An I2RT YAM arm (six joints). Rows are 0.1 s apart.
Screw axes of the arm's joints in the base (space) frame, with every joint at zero. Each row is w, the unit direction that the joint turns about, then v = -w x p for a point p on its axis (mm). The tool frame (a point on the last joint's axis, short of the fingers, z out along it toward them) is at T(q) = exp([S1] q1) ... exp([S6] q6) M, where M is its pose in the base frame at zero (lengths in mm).
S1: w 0 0 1 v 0 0 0
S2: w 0 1 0 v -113.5 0 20
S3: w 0 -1 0 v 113.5 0 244
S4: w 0 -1 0 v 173.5 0 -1
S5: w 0 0 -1 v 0 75 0
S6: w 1 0 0 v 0 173.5 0
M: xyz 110.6 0 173.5 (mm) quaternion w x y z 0.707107 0 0.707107 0
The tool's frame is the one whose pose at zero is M.
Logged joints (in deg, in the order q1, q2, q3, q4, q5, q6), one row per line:
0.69 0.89 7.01 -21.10 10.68 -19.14
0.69 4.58 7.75 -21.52 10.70 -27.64
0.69 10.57 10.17 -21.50 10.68 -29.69
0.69 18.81 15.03 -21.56 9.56 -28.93
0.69 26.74 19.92 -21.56 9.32 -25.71
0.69 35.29 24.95 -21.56 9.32 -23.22
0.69 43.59 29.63 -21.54 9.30 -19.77
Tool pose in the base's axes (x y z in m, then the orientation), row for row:
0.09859 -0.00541 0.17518 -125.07 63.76 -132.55
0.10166 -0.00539 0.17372 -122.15 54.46 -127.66
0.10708 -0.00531 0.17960 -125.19 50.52 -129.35
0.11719 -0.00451 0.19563 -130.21 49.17 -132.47
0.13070 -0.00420 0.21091 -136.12 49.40 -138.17
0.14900 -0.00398 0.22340 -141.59 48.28 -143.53
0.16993 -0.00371 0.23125 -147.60 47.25 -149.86
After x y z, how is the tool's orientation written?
As angles about the fixed x, y, z axes (roll, pitch, yaw), in degrees.
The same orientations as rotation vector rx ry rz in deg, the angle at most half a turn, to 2 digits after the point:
-10.71 105.22 -22.70
-19.62 108.01 -28.40
-22.78 111.21 -29.42
-23.85 114.40 -27.48
-21.63 117.66 -24.95
-20.00 121.33 -23.16
-17.20 125.14 -20.90

